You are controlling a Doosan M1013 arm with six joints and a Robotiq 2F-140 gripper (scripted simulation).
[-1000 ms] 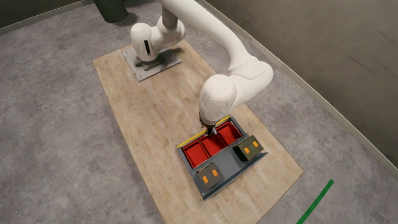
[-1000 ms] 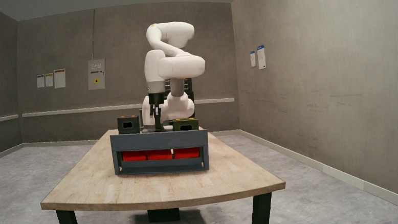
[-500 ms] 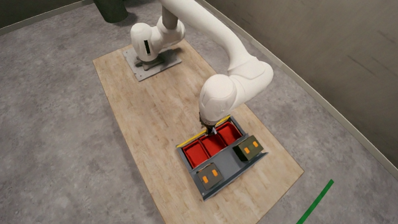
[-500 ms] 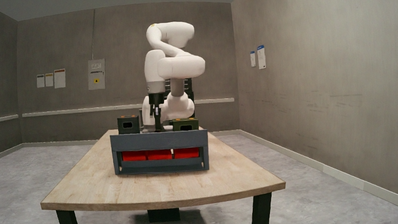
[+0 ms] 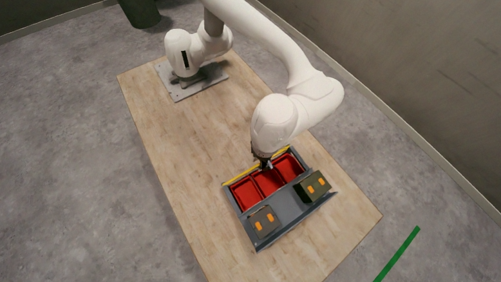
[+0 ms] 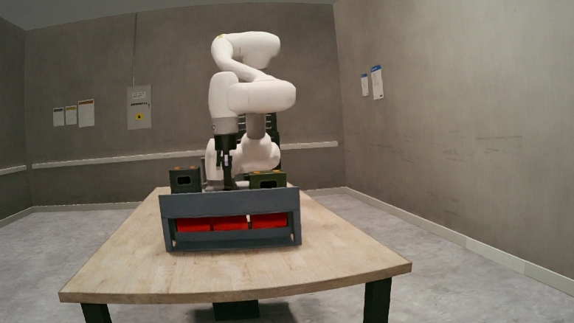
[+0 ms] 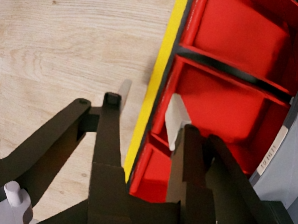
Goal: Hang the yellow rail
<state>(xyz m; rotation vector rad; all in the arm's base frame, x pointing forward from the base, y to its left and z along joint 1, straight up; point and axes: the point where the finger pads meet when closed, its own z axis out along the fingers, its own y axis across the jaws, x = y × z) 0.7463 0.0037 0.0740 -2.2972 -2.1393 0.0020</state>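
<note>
Now: the yellow rail 3 cm below my hand. The rest, counted from my hand: dark box (19 cm ahead, 13 cm to the right, 7 cm above).
</note>
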